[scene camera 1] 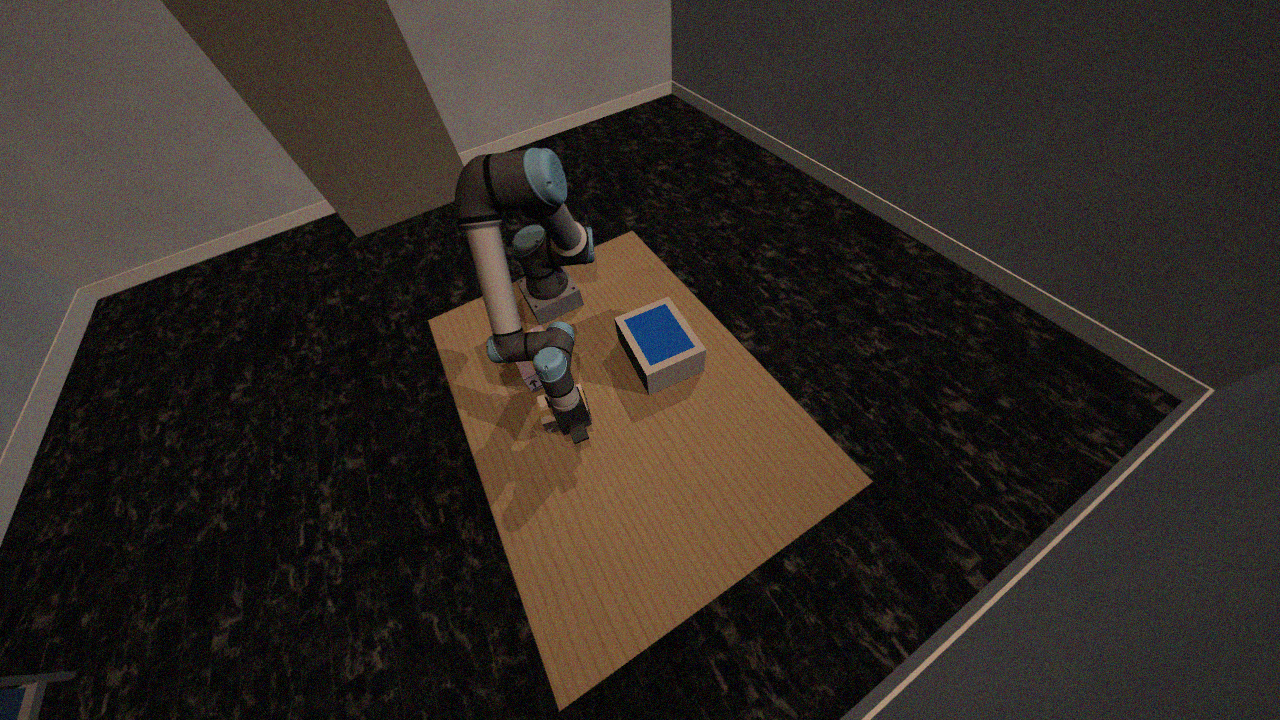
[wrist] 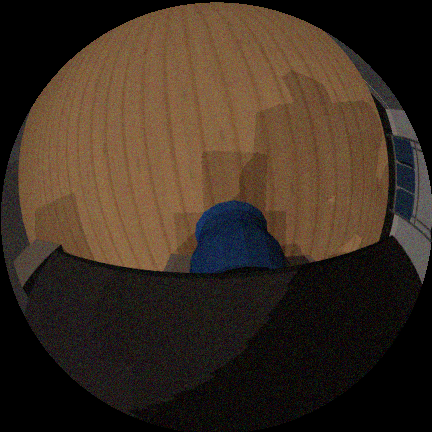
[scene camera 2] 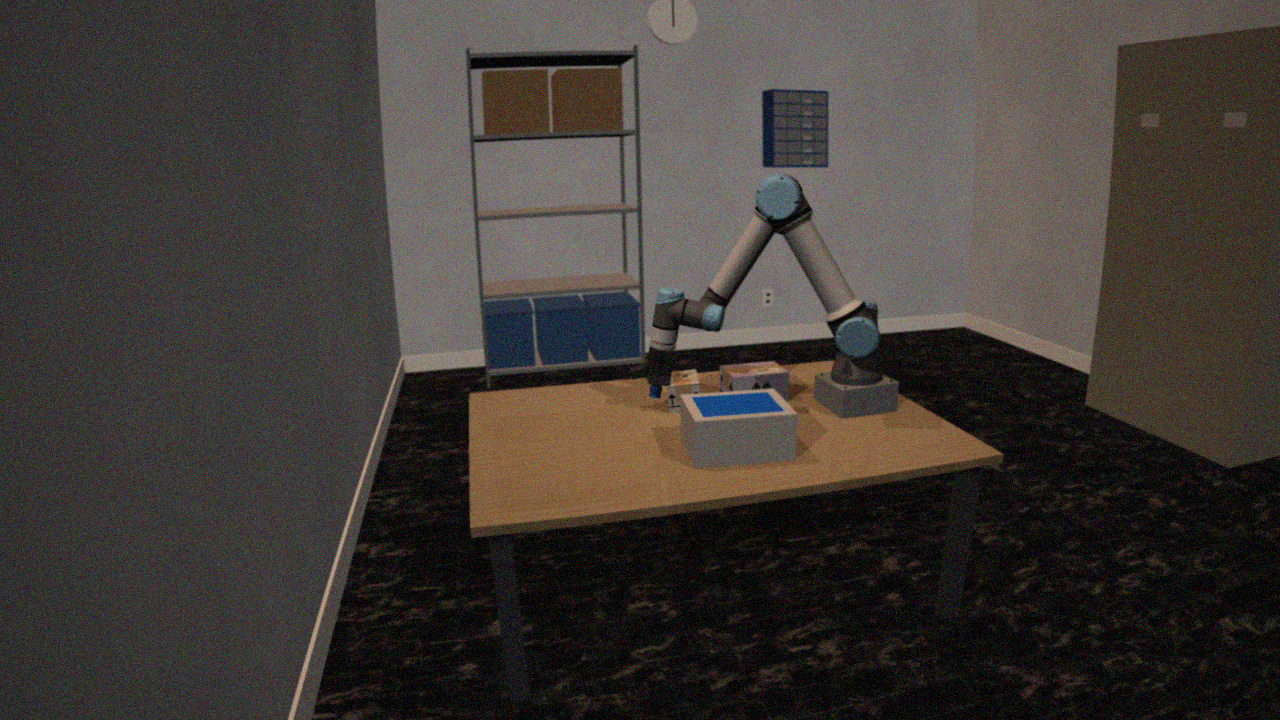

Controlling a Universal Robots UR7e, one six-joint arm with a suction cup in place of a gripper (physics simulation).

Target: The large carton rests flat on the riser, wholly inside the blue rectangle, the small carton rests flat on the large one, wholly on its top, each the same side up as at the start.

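My gripper, a blue suction cup (scene camera 2: 656, 391) (wrist: 232, 220), hangs low over the table with nothing on its tip, beside the left end of the small carton (scene camera 2: 683, 390) (wrist: 175, 264). The tool tilts slightly and hides the cup in scene camera 1. The small carton stands on the table, its arrows pointing up; the wrist view shows its edges behind the cup. The large pinkish carton (scene camera 1: 528, 369) (scene camera 2: 755, 382) lies on the table between the small carton and the arm base. The grey riser (scene camera 1: 677, 368) (scene camera 2: 741, 445) carries the bare blue rectangle (scene camera 1: 659, 334) (scene camera 2: 738, 403).
The arm base (scene camera 1: 554, 304) (scene camera 2: 856, 396) stands at one end of the wooden table (scene camera 1: 680, 501) (scene camera 2: 572, 465). A riser corner (wrist: 37, 256) shows at the left of the wrist view. A shelf unit (scene camera 2: 640, 214) stands by the far wall.
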